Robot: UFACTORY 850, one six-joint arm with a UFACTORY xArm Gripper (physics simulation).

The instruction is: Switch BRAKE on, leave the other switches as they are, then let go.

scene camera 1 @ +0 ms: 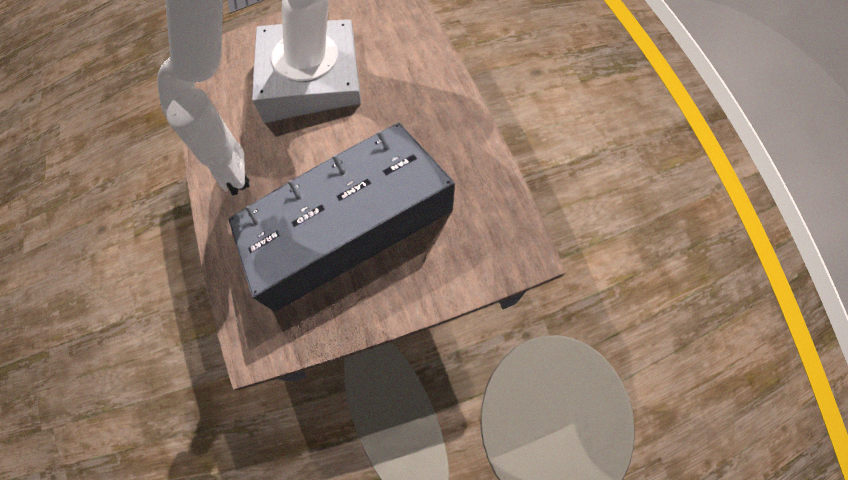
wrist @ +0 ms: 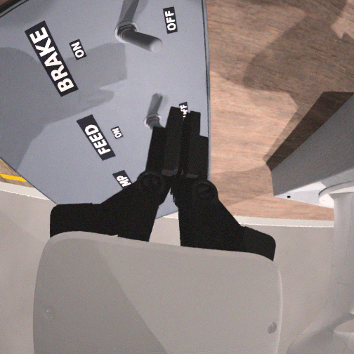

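Observation:
The dark grey switch box [scene camera 1: 348, 228] [wrist: 100, 22] stands on the table. Its BRAKE label [scene camera 1: 263, 242] [wrist: 51, 58] is at the left end in the scene view. The BRAKE lever [scene camera 1: 250, 218] [wrist: 143, 40] leans towards its OFF label [wrist: 170, 20], away from its ON label [wrist: 77, 49]. My gripper [scene camera 1: 238, 187] [wrist: 179, 124] is shut and empty. In the scene view it is beside the box's back edge, near the BRAKE end. In the wrist view its fingers cover part of the FEED switch [wrist: 152, 120] and its OFF label.
The FEED lever [scene camera 1: 294, 191], LAMP lever [scene camera 1: 338, 166] and FAN lever [scene camera 1: 381, 142] stand in a row along the box's back edge. The robot's square base block [scene camera 1: 306, 104] [wrist: 312, 160] is behind the box on the wooden table [scene camera 1: 476, 237].

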